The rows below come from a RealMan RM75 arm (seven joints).
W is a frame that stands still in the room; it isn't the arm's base.
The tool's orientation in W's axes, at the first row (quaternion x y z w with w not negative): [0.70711, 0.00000, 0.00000, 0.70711]
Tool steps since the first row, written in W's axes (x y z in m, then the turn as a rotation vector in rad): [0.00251, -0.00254, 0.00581, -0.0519, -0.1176, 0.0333]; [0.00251, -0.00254, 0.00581, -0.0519, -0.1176, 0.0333]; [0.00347, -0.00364, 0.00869, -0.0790, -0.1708, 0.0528]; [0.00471, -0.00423, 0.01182, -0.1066, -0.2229, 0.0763]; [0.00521, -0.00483, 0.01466, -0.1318, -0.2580, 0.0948]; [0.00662, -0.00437, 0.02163, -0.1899, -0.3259, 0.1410]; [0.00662, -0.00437, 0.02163, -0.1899, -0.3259, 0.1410]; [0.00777, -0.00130, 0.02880, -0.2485, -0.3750, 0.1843]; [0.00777, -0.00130, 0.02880, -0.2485, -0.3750, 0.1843]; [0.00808, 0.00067, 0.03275, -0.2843, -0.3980, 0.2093]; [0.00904, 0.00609, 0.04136, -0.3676, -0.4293, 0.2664]
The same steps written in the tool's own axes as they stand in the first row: [0.00251, 0.00581, 0.00254, -0.0519, 0.0333, 0.1176]; [0.00251, 0.00581, 0.00254, -0.0519, 0.0333, 0.1176]; [0.00347, 0.00869, 0.00364, -0.0790, 0.0528, 0.1708]; [0.00471, 0.01182, 0.00423, -0.1066, 0.0763, 0.2229]; [0.00521, 0.01466, 0.00483, -0.1318, 0.0948, 0.2580]; [0.00662, 0.02163, 0.00437, -0.1899, 0.1410, 0.3259]; [0.00662, 0.02163, 0.00437, -0.1899, 0.1410, 0.3259]; [0.00777, 0.02880, 0.00130, -0.2485, 0.1843, 0.3750]; [0.00777, 0.02880, 0.00130, -0.2485, 0.1843, 0.3750]; [0.00808, 0.03275, -0.00067, -0.2843, 0.2093, 0.3980]; [0.00904, 0.04136, -0.00609, -0.3676, 0.2664, 0.4293]
